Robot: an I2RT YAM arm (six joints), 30 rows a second.
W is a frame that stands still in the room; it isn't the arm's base.
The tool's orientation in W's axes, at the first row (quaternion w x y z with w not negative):
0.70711, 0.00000, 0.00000, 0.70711
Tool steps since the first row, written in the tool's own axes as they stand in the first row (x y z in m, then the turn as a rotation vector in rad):
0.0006, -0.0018, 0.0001, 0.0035, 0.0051, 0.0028
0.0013, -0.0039, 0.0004, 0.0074, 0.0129, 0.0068
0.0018, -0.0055, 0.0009, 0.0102, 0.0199, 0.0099
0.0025, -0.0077, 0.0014, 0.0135, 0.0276, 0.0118
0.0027, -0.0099, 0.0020, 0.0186, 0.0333, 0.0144
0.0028, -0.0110, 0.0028, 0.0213, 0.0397, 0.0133
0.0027, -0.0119, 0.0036, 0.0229, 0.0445, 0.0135
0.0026, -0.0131, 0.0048, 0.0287, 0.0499, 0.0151
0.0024, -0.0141, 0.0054, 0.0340, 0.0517, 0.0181
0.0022, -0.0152, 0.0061, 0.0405, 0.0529, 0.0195
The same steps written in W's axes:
0.0018, 0.0006, 0.0001, -0.0051, 0.0035, 0.0028
0.0039, 0.0013, 0.0004, -0.0129, 0.0074, 0.0068
0.0055, 0.0018, 0.0009, -0.0199, 0.0102, 0.0099
0.0077, 0.0025, 0.0014, -0.0276, 0.0135, 0.0118
0.0099, 0.0027, 0.0020, -0.0333, 0.0186, 0.0144
0.0110, 0.0028, 0.0028, -0.0397, 0.0213, 0.0133
0.0119, 0.0027, 0.0036, -0.0445, 0.0229, 0.0135
0.0131, 0.0026, 0.0048, -0.0499, 0.0287, 0.0151
0.0141, 0.0024, 0.0054, -0.0517, 0.0340, 0.0181
0.0152, 0.0022, 0.0061, -0.0529, 0.0405, 0.0195

